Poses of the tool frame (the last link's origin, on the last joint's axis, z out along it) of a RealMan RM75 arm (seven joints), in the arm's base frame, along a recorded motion.
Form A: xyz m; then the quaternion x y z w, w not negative.
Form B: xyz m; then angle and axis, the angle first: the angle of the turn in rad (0 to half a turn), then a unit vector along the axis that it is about. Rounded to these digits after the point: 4 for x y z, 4 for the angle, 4 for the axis.
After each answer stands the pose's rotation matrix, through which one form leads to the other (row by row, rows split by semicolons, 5 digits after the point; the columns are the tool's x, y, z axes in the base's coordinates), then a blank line. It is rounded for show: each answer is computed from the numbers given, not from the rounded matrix.
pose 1, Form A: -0.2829, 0.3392, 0.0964, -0.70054, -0.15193, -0.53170, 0.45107
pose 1, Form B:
-0.2829, 0.3392, 0.0964, 2.2057, -0.7849, -0.1702, -0.5957
0.38843 0.69253 0.60789; -0.26680 -0.54691 0.79354; 0.88201 -0.47042 -0.02767

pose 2, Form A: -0.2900, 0.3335, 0.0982, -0.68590, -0.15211, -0.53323, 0.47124
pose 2, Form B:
-0.2900, 0.3335, 0.0982, 2.1602, -0.7777, -0.1725, -0.6046
0.38506 0.71122 0.58813; -0.29389 -0.50959 0.80867; 0.87485 -0.48423 0.01281

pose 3, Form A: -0.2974, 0.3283, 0.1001, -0.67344, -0.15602, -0.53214, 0.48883
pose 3, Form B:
-0.2974, 0.3283, 0.1001, 2.1201, -0.7720, -0.1788, -0.6100
0.38496 0.73040 0.56420; -0.31011 -0.47340 0.82445; 0.86927 -0.49235 0.04426

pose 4, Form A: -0.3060, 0.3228, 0.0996, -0.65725, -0.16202, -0.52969, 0.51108
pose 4, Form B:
-0.3060, 0.3228, 0.0996, 2.0687, -0.7647, -0.1885, -0.6163
0.38636 0.75440 0.53067; -0.32845 -0.42509 0.84345; 0.86189 -0.50017 0.08355

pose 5, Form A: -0.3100, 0.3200, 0.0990, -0.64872, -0.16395, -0.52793, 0.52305
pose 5, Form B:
-0.3100, 0.3200, 0.0990, 2.0407, -0.7611, -0.1924, -0.6194
0.38883 0.76498 0.51344; -0.33955 -0.39908 0.85173; 0.85646 -0.50551 0.10457

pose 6, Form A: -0.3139, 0.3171, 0.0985, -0.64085, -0.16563, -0.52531, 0.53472
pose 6, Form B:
-0.3139, 0.3171, 0.0985, 2.0132, -0.7584, -0.1960, -0.6216
0.39323 0.77408 0.49616; -0.34950 -0.37328 0.85937; 0.85042 -0.51134 0.12375

